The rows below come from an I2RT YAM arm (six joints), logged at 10 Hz.
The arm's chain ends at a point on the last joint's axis. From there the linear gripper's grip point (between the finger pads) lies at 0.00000 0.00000 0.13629 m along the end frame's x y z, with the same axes.
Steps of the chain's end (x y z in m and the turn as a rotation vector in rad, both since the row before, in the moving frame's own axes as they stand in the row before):
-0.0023 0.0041 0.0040 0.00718 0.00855 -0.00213
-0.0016 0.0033 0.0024 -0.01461 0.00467 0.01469
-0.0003 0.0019 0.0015 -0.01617 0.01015 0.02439
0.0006 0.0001 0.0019 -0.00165 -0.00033 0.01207
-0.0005 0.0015 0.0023 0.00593 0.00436 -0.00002
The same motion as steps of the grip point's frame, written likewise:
-0.0011 0.0031 0.0040 0.00718 0.00855 -0.00213
-0.0010 0.0053 0.0024 -0.01461 0.00467 0.01469
0.0011 0.0041 0.0015 -0.01617 0.01015 0.02439
0.0006 0.0003 0.0019 -0.00165 -0.00033 0.01207
0.0001 0.0007 0.0023 0.00593 0.00436 -0.00002

